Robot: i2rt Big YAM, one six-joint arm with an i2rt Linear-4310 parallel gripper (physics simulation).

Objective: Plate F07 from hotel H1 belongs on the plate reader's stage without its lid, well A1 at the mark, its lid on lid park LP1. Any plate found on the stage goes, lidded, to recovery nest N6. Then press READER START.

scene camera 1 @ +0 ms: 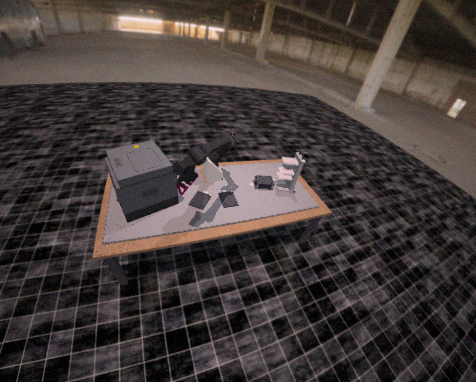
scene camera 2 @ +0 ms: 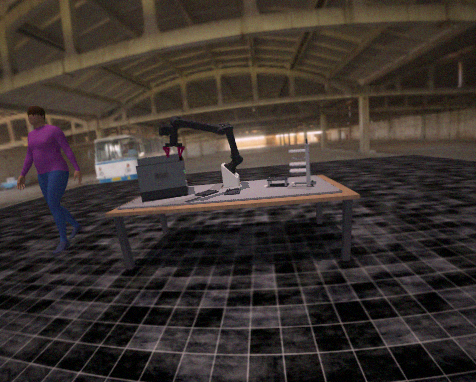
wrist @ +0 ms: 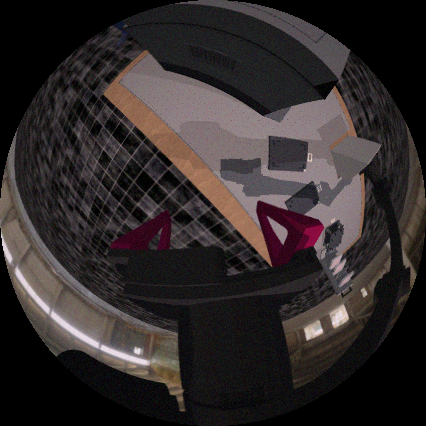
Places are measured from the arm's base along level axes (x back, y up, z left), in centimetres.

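Pixels of known places: gripper, fingertip midpoint: (scene camera 1: 185, 189) (scene camera 2: 174, 157) (wrist: 213, 209); arm's base at its link origin: (scene camera 1: 212, 160) (scene camera 2: 229, 169) (wrist: 366, 162).
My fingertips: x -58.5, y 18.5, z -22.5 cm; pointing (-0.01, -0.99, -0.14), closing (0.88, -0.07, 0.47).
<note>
Ahead of a thing's pixels: the offset from my fingertips to its top centre. "pt": to the spot under its first point.
My gripper (scene camera 1: 186, 185) (scene camera 2: 174, 155) (wrist: 213, 209) is open and empty, its magenta fingers wide apart. In scene camera 2 it is high, near the top of the big dark-grey box {dx +30.4, dy +2.0, dz -30.5 cm} (scene camera 1: 145, 192) (scene camera 2: 162, 177) (wrist: 220, 55), which looks like the plate reader. Neither stage nor plate shows on it. A rack with an upright post (scene camera 1: 298, 172) (scene camera 2: 308, 165) at the right end holds several pale plates {dx +41.4, dy -15.3, dz +85.2 cm} (scene camera 1: 285, 171) {pt dx +37.4, dy -16.1, dz +84.8 cm} (scene camera 2: 297, 164) {dx +41.4, dy -20.6, dz +85.2 cm} (wrist: 337, 262) on levels; their labels are unreadable. Two flat dark pads {pt dx +23.8, dy -32.1, dz +10.8 cm} (scene camera 1: 200, 200) {pt dx +24.3, dy -32.3, dz +33.6 cm} (scene camera 1: 229, 199) (wrist: 288, 153) (wrist: 303, 198) lie mid-table; which is LP1 or N6 I cannot tell.
A small dark unit {dx +43.0, dy -25.7, dz +68.1 cm} (scene camera 1: 263, 182) (scene camera 2: 276, 183) (wrist: 334, 234) stands left of the rack in the scene views. The arm's pale base (scene camera 1: 212, 172) (scene camera 2: 230, 176) (wrist: 354, 154) is behind the pads. A person (scene camera 2: 47, 150) stands beyond the table's left end.
</note>
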